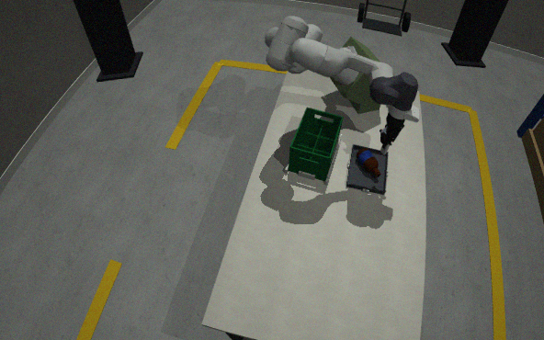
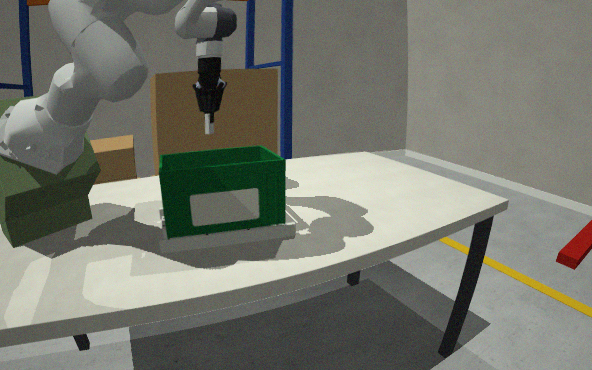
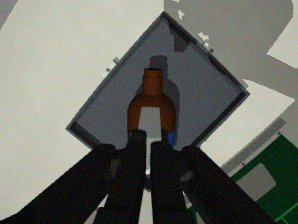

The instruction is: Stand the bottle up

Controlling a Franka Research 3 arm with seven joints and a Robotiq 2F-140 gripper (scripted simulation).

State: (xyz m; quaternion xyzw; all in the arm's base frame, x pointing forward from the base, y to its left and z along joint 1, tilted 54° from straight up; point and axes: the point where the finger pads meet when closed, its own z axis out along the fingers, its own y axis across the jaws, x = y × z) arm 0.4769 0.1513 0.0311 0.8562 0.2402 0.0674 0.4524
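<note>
Right now the brown bottle is 50 mm behind my hand, 20 mm to the right of it and 180 mm below it. Also, from my hand: green crate: 150 mm behind, 280 mm to the right, 140 mm below; then dark grey tray: 40 mm behind, 20 mm to the right, 210 mm below.
</note>
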